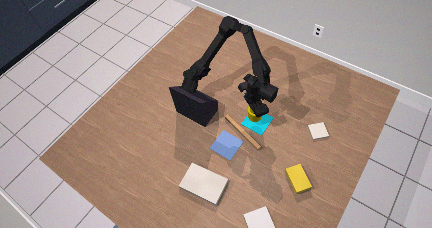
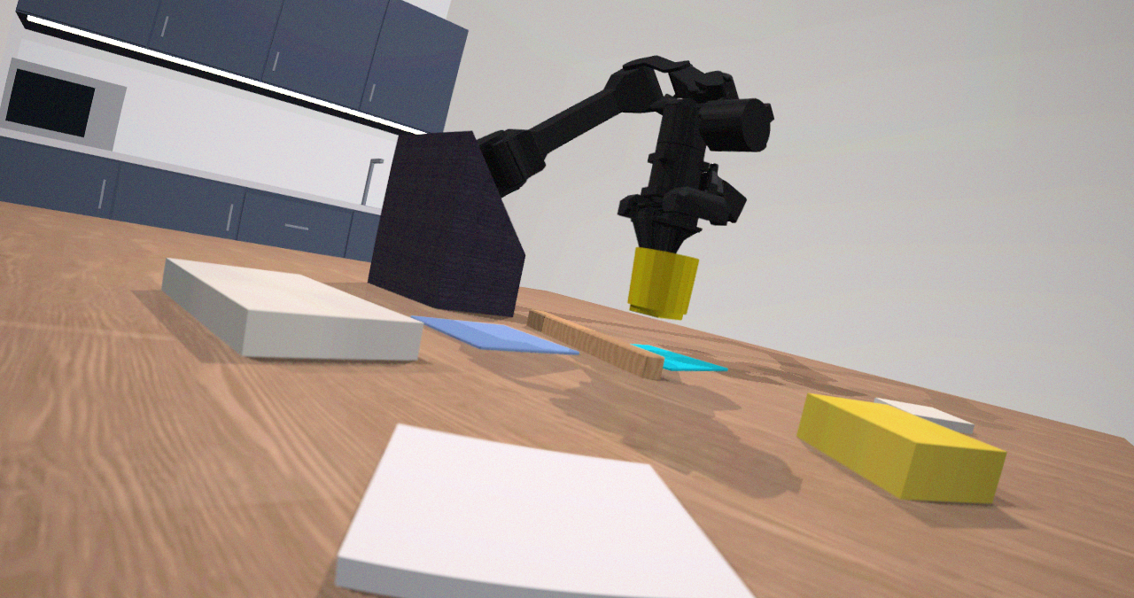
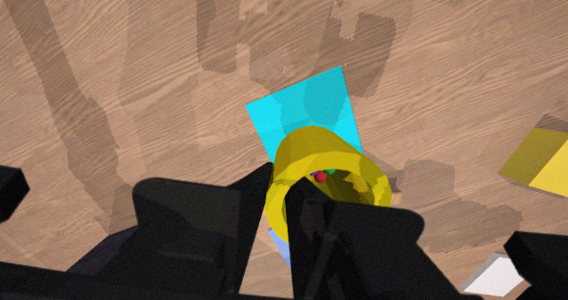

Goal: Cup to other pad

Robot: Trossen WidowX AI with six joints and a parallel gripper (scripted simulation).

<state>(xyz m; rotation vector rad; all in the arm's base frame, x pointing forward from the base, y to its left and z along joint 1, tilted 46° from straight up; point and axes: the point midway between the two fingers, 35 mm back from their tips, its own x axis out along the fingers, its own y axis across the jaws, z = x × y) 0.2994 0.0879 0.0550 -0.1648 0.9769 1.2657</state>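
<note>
Now: gripper tip 40 mm short of the green marble, 30 mm to the left of it and 20 mm above it. Round my gripper tip: cyan pad: 30 mm ahead, 10 mm to the right, 90 mm below; then red marble: 30 mm ahead, 30 mm to the right, 20 mm below; then yellow cup: 20 mm ahead, 20 mm to the right.
</note>
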